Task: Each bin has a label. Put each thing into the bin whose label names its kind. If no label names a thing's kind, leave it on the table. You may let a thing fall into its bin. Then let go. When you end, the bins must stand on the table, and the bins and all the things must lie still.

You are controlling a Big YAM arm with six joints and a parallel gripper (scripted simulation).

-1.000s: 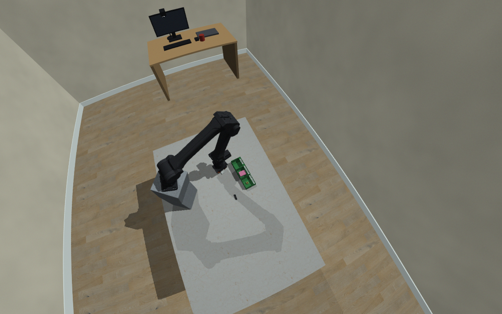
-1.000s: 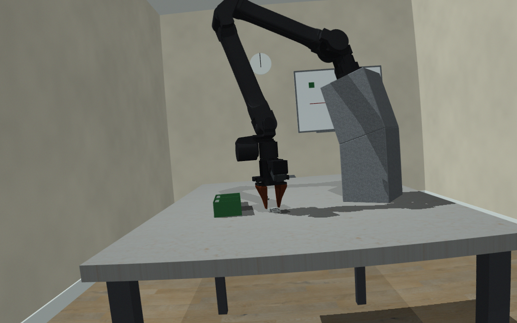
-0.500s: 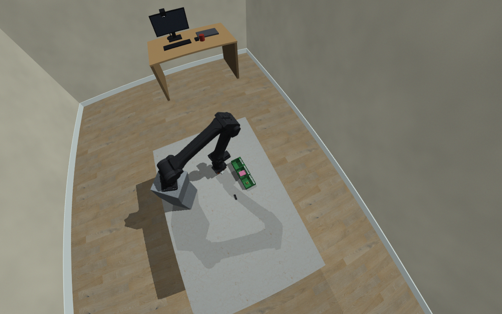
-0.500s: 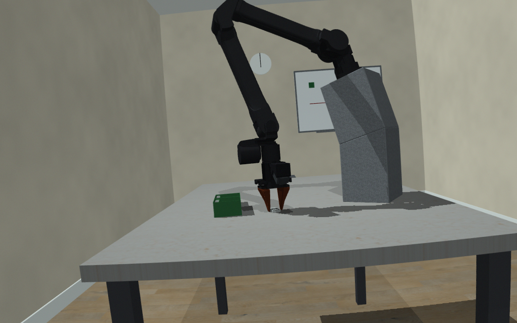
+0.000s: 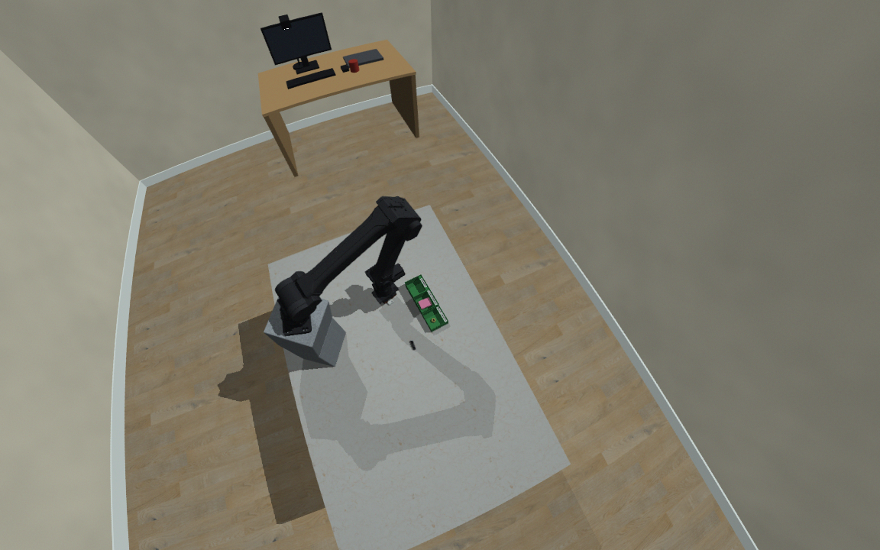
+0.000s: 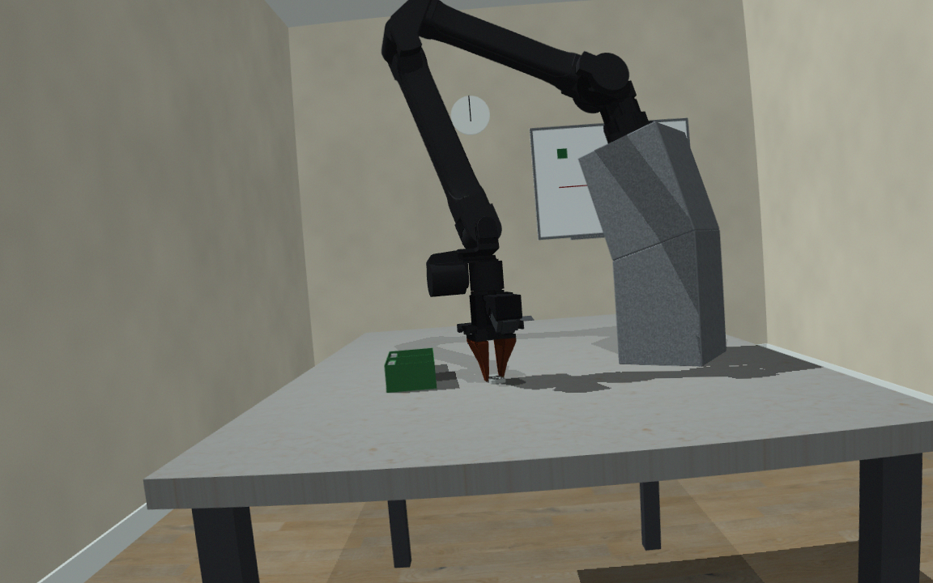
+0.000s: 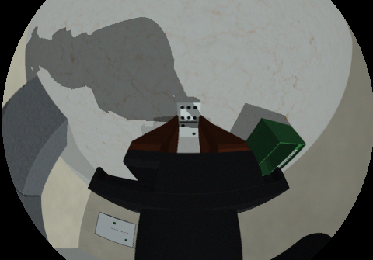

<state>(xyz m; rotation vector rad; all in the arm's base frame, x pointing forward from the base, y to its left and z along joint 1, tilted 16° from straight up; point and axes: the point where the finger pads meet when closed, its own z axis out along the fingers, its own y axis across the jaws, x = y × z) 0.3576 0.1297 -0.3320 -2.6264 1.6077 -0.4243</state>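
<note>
My gripper is now 160 mm short of the pink eraser, 70 mm to the left of it and 10 mm below it. Also, from my hand: grey-white piece: 150 mm ahead, 70 mm to the right, 10 mm above; brass nut: 180 mm ahead, 150 mm to the right; white domino: right at my hand.
</note>
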